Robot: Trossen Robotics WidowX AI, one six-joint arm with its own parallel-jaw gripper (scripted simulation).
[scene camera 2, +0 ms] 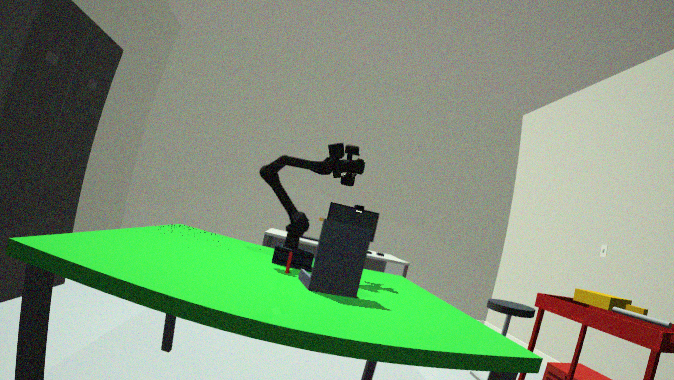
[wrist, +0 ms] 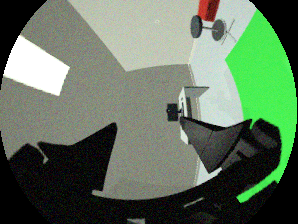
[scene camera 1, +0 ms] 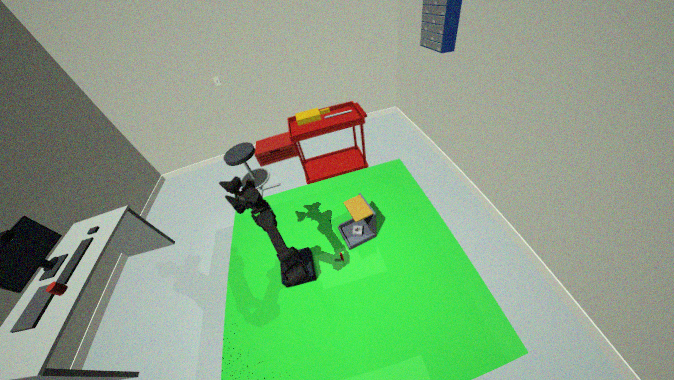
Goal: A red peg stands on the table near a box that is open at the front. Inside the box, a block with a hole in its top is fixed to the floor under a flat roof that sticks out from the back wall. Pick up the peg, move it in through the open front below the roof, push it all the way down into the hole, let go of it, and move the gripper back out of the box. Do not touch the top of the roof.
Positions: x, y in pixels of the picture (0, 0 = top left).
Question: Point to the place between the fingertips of the gripper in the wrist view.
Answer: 149, 122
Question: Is the gripper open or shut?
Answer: Open.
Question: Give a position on a back wall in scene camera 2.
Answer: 341, 251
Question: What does the gripper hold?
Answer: Nothing.
